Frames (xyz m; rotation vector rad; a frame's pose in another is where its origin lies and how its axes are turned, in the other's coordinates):
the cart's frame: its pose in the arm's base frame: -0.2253 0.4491 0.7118 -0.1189 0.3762 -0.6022
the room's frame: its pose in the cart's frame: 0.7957 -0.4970 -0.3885 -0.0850 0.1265 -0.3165
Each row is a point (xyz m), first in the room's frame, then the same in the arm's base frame.
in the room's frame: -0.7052 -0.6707 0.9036
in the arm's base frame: -0.3917 -0.2782 1.4846
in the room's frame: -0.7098 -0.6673 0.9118
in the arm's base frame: -0.3875 -0.2727 1.4918
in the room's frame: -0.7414 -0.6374 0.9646
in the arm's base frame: -0.3557 -0.2309 1.5356
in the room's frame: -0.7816 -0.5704 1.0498
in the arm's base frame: -0.2859 -0.1607 1.5953
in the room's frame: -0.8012 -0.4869 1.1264
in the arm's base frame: -0.1986 -0.0969 1.6344
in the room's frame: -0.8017 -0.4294 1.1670
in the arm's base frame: -0.1382 -0.0630 1.6467
